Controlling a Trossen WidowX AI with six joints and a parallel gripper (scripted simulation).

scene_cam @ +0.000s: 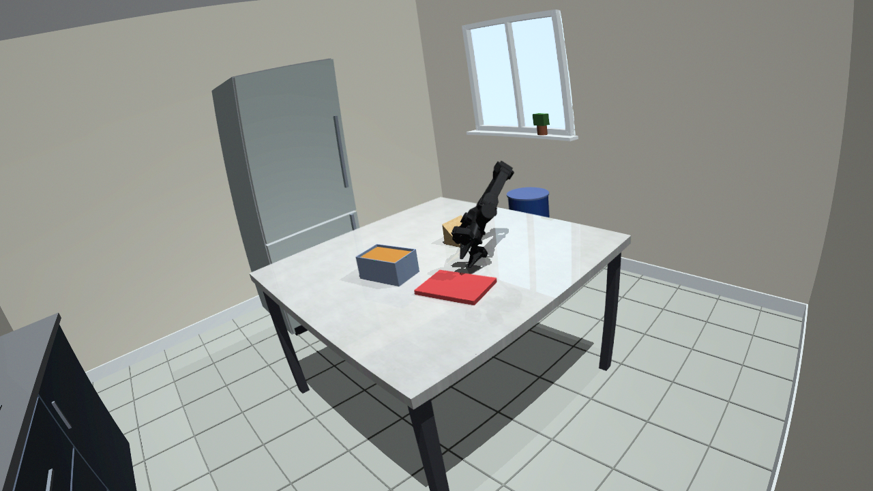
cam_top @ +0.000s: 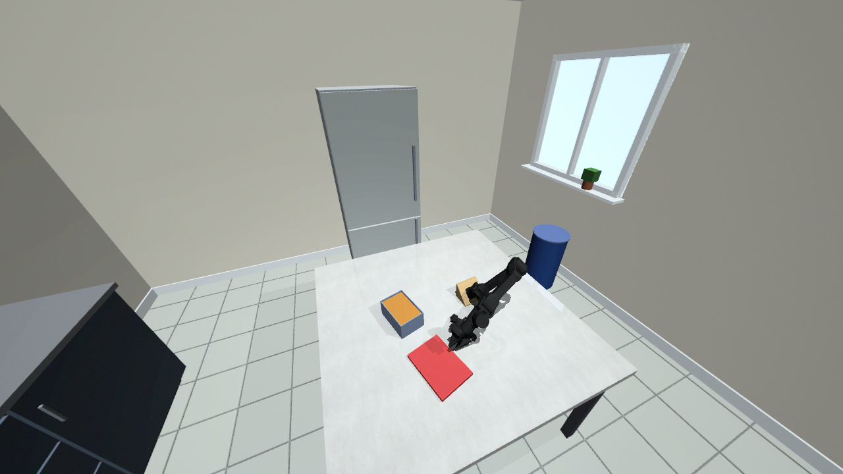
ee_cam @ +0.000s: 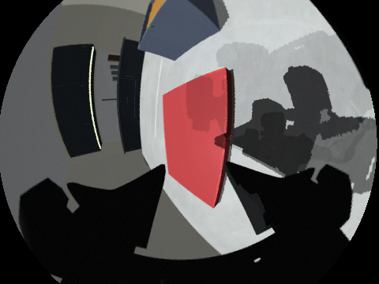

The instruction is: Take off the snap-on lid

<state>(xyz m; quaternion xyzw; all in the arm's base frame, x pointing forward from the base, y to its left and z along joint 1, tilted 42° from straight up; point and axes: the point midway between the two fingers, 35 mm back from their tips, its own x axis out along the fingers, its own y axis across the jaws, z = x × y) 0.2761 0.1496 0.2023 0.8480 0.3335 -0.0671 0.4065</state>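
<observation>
Now: gripper tip 8 cm short of the red lid, 5 cm above it and 1 cm to the right of it. The rest, counted from my gripper tip: blue-grey storage box: 30 cm to the right, 12 cm ahead, 2 cm below.
</observation>
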